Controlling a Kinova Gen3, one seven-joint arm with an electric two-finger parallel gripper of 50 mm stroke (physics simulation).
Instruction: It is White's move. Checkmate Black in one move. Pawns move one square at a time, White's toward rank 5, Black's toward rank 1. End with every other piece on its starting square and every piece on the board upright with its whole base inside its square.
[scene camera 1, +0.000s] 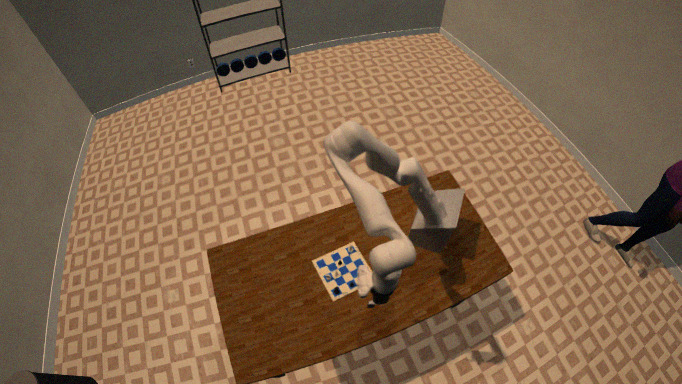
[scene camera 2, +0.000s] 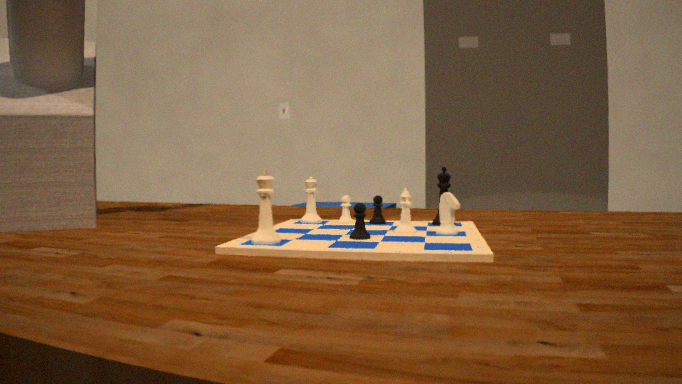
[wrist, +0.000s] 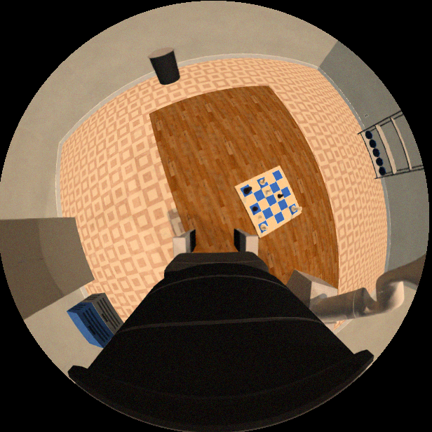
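Seen in the pictures: gripper, fingertip midpoint: (scene camera 1: 370, 298); arm's base, origin of the base link: (scene camera 1: 436, 216) (scene camera 2: 49, 71).
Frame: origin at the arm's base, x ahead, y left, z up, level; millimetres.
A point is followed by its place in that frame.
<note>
The board (scene camera 1: 324, 285) (scene camera 2: 350, 255) (wrist: 240, 194) holds upright pieces. The black king (scene camera 2: 443, 187) @(y 70, x 502, z -155 mm) (wrist: 247, 190) is on a corner; the white knight (scene camera 2: 447, 216) @(y -2, x 511, z -179 mm) (wrist: 262, 182) is two squares along that edge. A white piece like a bishop (scene camera 2: 405, 212) @(y -5, x 471, z -176 mm) (wrist: 268, 191) stands beside the knight. A white crowned piece, probably a queen (scene camera 2: 311, 202) @(y 62, x 353, z -173 mm) (wrist: 263, 228), and the white king (scene camera 2: 265, 215) @(y -95, x 367, z -172 mm) (wrist: 294, 209) occupy other corners. A white pawn (scene camera 2: 345, 210) @(y 62, x 393, z -181 mm) and black pawn (scene camera 2: 378, 211) @(y 69, x 430, z -182 mm) (wrist: 255, 208) share the back edge; another black pawn (scene camera 2: 359, 222) @(y -49, x 437, z -181 mm) (wrist: 280, 196) is inside. My gripper (wrist: 214, 237) is open, empty, above the table beside the board.
The wooden table (scene camera 1: 270, 310) @(y 54, x 810, z -202 mm) (scene camera 2: 300, 305) @(y -242, x 454, z -202 mm) (wrist: 215, 140) carries my arm's grey base block (scene camera 1: 435, 237) @(y 64, x 24, z -64 mm) (scene camera 2: 47, 170) @(y -59, x 65, z -132 mm). My arm partly overhangs the board's near-base side in scene camera 1. A person (scene camera 1: 650, 205) stands off the table's right side. A dark bin (wrist: 165, 67) stands on the floor.
</note>
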